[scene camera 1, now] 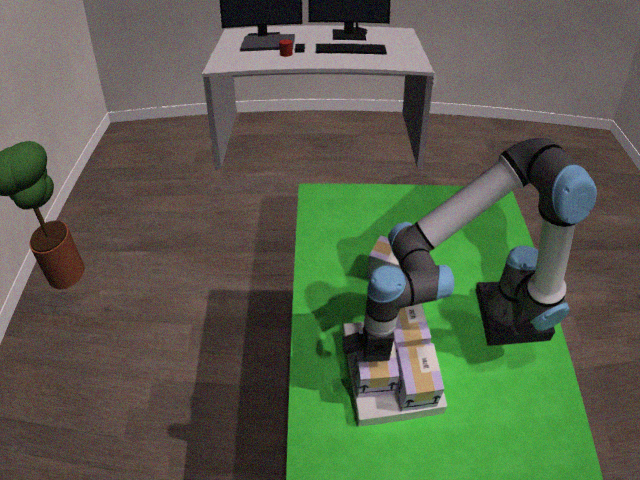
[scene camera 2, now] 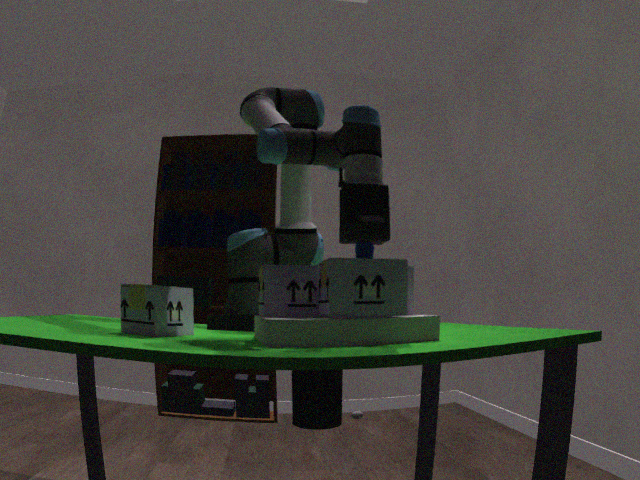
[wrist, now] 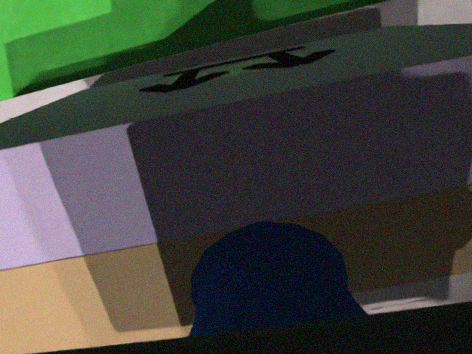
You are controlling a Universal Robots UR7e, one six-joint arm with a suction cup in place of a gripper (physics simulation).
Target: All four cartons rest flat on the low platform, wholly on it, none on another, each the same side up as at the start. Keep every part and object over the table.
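Pixels of known places: hand, its tool point: (scene camera 2: 364, 267) (wrist: 263, 253); arm's base, origin of its link: (scene camera 1: 508, 307) (scene camera 2: 251, 314).
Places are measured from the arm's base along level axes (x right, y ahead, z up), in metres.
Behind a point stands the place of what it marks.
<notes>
My suction cup (scene camera 2: 364, 250) (wrist: 270, 280) touches the top of the near-left carton (scene camera 1: 378, 373) {x -0.234, y 0.469, z 0.109 m} (scene camera 2: 368, 286) {x -0.171, y 0.515, z 0.061 m} (wrist: 65, 200) {x -0.211, y 0.503, z 0.110 m} and is shut on it; in scene camera 1 the cup is hidden by its black body. That carton is upright on the white platform (scene camera 1: 378, 409) {x -0.287, y 0.467, z 0.003 m} (scene camera 2: 351, 331) {x -0.138, y 0.523, z -0.018 m}. Beside it the near-right carton (scene camera 1: 412, 367) {x -0.226, y 0.380, z 0.105 m} and, behind that one, the far-right carton (scene camera 1: 410, 333) {x -0.119, y 0.366, z 0.105 m} (scene camera 2: 289, 291) {x -0.047, y 0.412, z 0.054 m} stand upright on the platform. The fourth carton (scene camera 1: 383, 248) {x 0.244, y 0.375, z 0.057 m} (scene camera 2: 178, 310) {x 0.176, y 0.350, z 0.009 m} stands upright on the green table, apart from the platform and partly hidden by the arm in scene camera 1.
The arm's black base (scene camera 1: 493, 325) {x -0.063, y 0.075, z 0.006 m} stands on the green table (scene camera 1: 491, 413) {x -0.335, y 0.140, z -0.044 m} (scene camera 2: 485, 338) {x -0.383, y 0.581, z -0.044 m}, to the right of the platform in scene camera 1. The forearm (scene camera 1: 467, 206) {x -0.043, y 0.260, z 0.472 m} reaches across above the table. A desk (scene camera 1: 320, 59), a potted plant (scene camera 1: 57, 258) and a bookcase (scene camera 2: 217, 139) stand off the table.
</notes>
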